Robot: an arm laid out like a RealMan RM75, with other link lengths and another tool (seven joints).
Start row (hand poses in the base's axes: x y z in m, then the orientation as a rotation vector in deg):
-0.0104 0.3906 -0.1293 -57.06 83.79 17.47
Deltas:
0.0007 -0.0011 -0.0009 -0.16 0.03 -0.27
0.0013 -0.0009 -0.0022 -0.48 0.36 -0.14
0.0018 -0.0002 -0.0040 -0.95 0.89 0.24
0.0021 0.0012 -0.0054 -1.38 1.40 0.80
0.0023 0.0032 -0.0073 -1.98 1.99 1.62
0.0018 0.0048 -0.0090 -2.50 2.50 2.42
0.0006 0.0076 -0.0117 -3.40 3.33 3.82
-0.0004 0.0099 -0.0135 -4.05 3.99 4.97
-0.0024 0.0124 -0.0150 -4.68 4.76 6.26
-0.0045 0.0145 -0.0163 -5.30 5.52 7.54
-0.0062 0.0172 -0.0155 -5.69 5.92 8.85
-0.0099 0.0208 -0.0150 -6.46 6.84 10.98
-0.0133 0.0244 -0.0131 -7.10 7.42 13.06
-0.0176 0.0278 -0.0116 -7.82 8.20 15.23
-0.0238 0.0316 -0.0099 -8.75 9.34 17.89
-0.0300 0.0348 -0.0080 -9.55 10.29 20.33
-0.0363 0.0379 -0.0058 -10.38 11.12 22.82
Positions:
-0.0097 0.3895 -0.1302 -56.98 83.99 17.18
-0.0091 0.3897 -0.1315 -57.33 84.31 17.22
-0.0086 0.3904 -0.1333 -57.98 84.75 17.45
-0.0083 0.3918 -0.1347 -58.74 85.07 17.83
-0.0081 0.3938 -0.1366 -59.84 85.39 18.32
-0.0086 0.3954 -0.1383 -60.85 85.62 18.81
-0.0098 0.3982 -0.1410 -62.63 85.95 19.64
-0.0108 0.4005 -0.1428 -64.02 86.17 20.38
-0.0128 0.4030 -0.1443 -65.49 86.40 21.30
-0.0149 0.4051 -0.1456 -66.96 86.62 22.22
-0.0166 0.4078 -0.1448 -68.26 86.42 23.13
-0.0203 0.4114 -0.1443 -70.48 86.35 24.66
-0.0237 0.4150 -0.1424 -72.56 85.94 26.06
-0.0280 0.4184 -0.1409 -74.77 85.66 27.59
-0.0342 0.4222 -0.1392 -77.52 85.44 29.55
-0.0404 0.4254 -0.1373 -79.99 85.10 31.33
-0.0467 0.4285 -0.1351 -82.52 84.60 33.07

